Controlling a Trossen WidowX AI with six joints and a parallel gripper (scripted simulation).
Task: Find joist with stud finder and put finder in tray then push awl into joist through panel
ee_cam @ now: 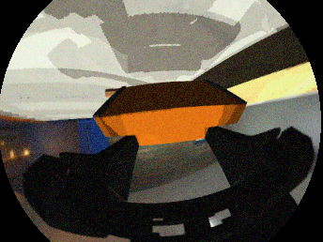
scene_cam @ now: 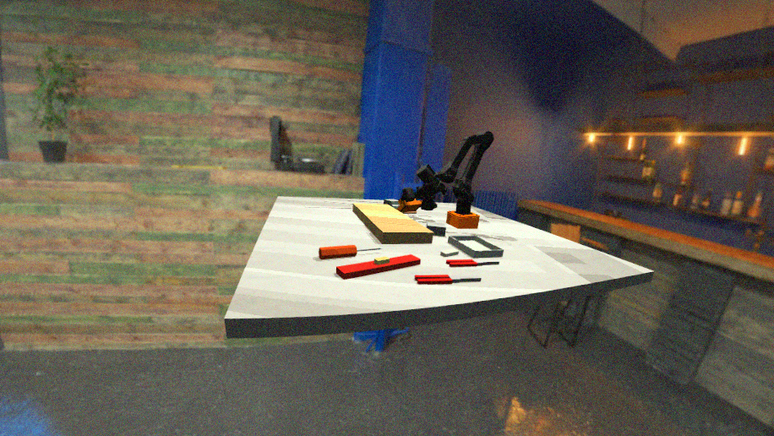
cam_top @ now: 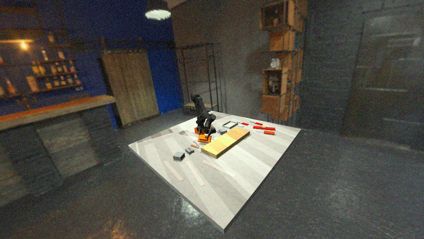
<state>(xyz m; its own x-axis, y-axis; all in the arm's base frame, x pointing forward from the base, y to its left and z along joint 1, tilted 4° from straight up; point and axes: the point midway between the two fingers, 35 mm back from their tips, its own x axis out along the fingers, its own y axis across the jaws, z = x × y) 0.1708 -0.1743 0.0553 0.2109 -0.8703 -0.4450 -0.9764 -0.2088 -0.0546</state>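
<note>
Now: the awl 8 cm below my gripper tip, 7 cm to the right of it and 3 cm behind it. From my gripper tip the other things lie so: grey tray: 49 cm to the left, 7 cm below, 4 cm ahead; orange stud finder: 1 cm below, 1 cm ahead; red level: 54 cm to the left, 42 cm ahead, 7 cm below.
</note>
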